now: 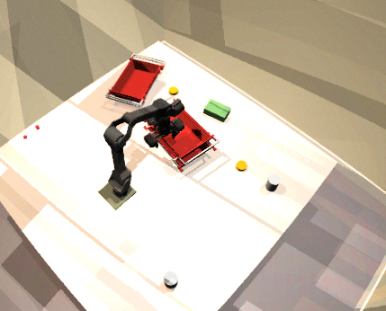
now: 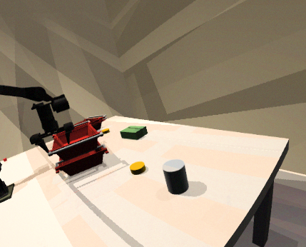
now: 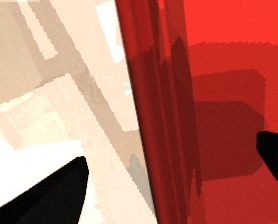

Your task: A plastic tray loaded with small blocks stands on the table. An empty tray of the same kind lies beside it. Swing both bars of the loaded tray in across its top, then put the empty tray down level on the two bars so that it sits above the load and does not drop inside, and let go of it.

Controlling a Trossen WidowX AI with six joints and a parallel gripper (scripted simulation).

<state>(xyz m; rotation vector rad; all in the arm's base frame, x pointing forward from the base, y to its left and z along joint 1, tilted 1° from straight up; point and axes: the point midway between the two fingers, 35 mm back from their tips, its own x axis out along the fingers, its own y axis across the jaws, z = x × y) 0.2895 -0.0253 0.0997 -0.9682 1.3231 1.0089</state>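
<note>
The red tray lies 8 cm ahead of my gripper tip, 2 cm to the right of it and 3 cm above it. Round my gripper tip: green block: 36 cm ahead, 6 cm to the right, 6 cm below.
</note>
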